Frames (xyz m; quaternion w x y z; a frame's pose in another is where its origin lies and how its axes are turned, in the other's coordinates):
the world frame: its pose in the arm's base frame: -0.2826 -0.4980 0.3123 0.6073 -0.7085 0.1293 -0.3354
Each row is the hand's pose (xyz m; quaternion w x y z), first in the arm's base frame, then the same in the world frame.
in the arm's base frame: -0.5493 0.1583 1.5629 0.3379 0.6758 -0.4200 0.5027
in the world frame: -0.1874 -1.3947 0.2925 0.4965 -0.7257 0.4283 -0.2084
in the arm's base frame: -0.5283 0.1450 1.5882 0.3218 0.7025 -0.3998 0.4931
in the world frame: -0.1559 -1.4109 0.2945 0.5194 -0.7249 0.3981 -0.2150
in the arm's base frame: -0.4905 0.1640 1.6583 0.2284 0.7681 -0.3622 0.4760
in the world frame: -0.1168 -1.4732 0.3305 0.6120 -0.6883 0.3291 -0.2084
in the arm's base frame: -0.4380 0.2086 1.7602 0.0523 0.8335 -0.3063 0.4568
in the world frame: -0.0718 -1.5682 0.3944 0.7516 -0.5869 0.2369 -0.1857
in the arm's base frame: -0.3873 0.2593 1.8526 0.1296 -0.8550 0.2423 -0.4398
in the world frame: -0.0348 -1.6559 0.4622 0.8633 -0.4518 0.1552 -0.1625
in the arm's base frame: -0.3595 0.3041 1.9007 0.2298 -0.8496 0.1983 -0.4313
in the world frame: -0.0253 -1.7055 0.5127 0.9118 -0.3639 0.1113 -0.1542
